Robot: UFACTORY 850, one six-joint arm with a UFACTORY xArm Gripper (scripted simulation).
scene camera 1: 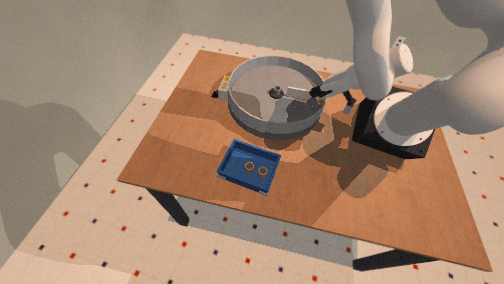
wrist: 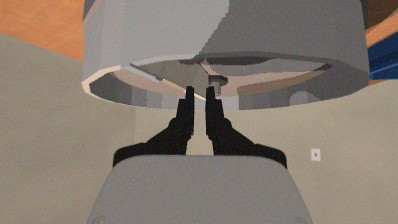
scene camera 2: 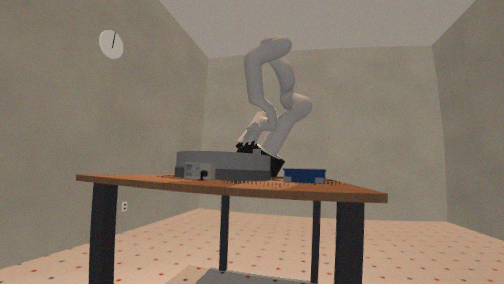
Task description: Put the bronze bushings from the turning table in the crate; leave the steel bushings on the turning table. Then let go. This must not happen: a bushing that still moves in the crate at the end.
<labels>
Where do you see a grey turning table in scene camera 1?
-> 253, 90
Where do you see a grey turning table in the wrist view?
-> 238, 76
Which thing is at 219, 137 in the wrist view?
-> My gripper.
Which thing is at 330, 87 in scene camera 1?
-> My gripper.
</labels>
